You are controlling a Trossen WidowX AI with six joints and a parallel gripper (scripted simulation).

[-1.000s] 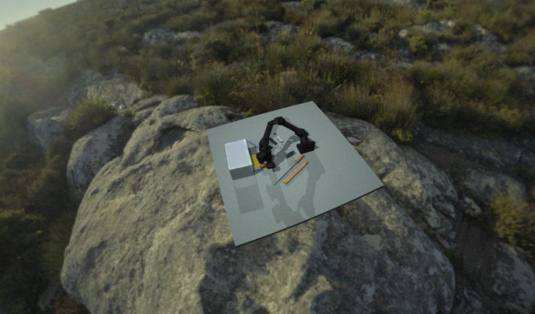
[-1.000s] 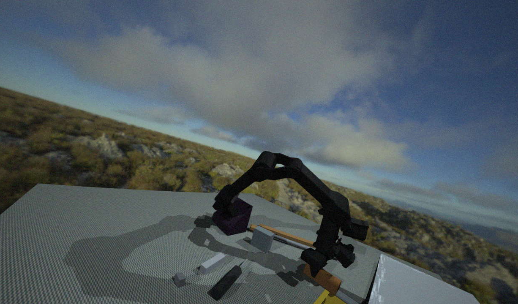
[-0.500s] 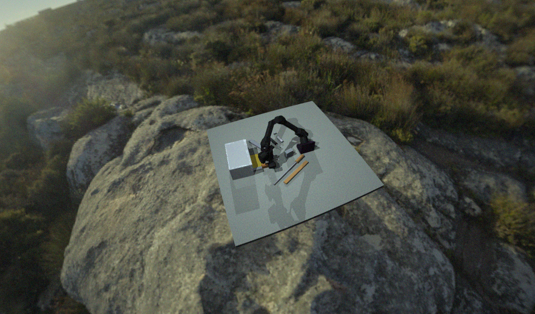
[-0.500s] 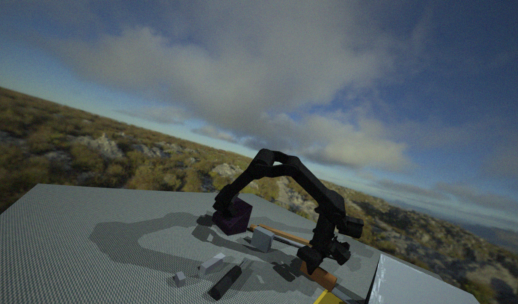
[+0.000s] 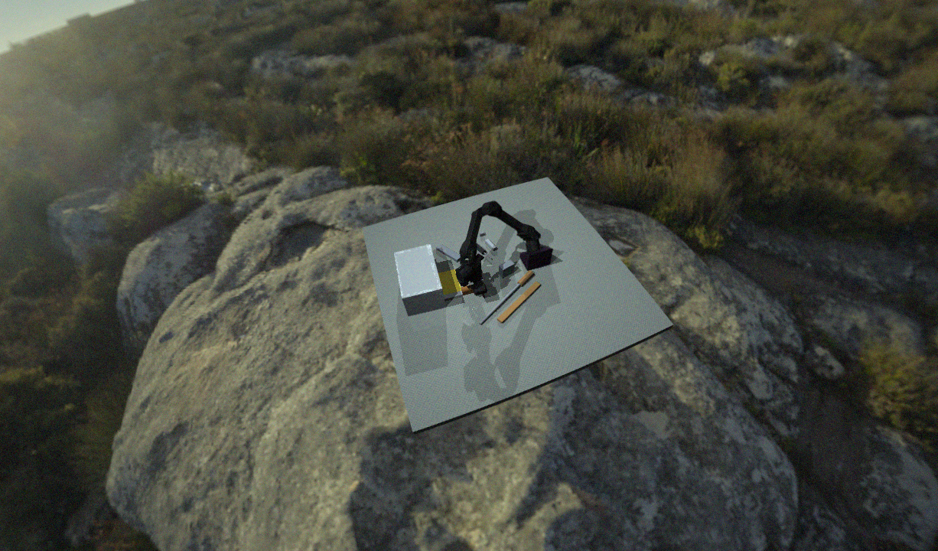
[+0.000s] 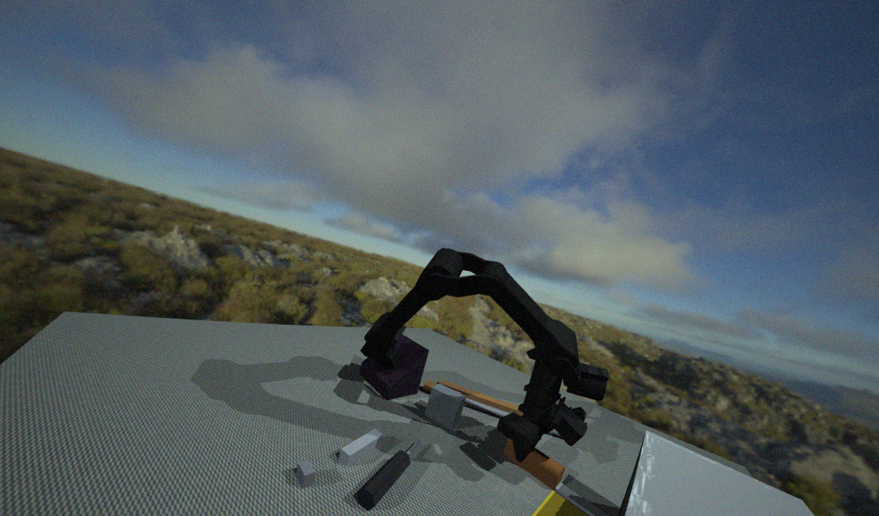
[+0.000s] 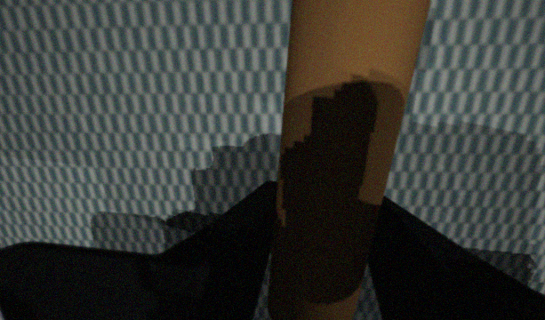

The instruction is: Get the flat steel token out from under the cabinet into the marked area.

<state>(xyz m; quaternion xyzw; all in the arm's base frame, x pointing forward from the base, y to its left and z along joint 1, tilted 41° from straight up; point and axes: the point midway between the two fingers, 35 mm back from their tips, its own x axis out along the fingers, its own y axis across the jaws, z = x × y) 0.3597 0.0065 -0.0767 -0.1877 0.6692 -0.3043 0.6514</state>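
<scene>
Right now my gripper tip is 18 cm past the grey block, 3 cm to the left of it and 3 cm below it. Also, from my gripper tip: grey bar 20 cm behind, 24 cm to the right; then small grey cube 19 cm behind, 35 cm to the right; then wooden stick 16 cm behind, 16 cm to the left.
</scene>
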